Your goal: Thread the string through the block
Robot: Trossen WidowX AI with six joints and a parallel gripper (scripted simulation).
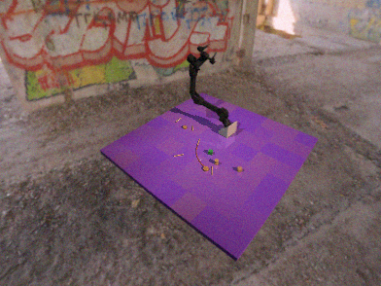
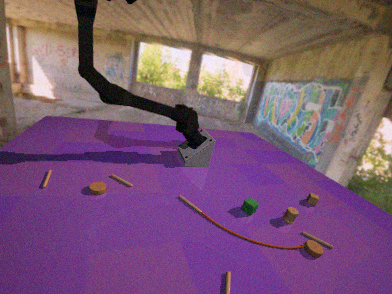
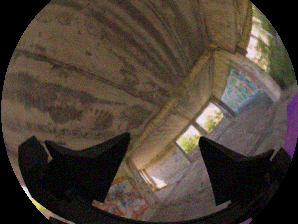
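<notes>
My gripper tip is 510 mm short of the green cube, 300 mm to the right of it and 610 mm above it. From my gripper tip the other things lie so: thin wooden stick: 460 mm ahead, 150 mm to the left, 620 mm below.
</notes>
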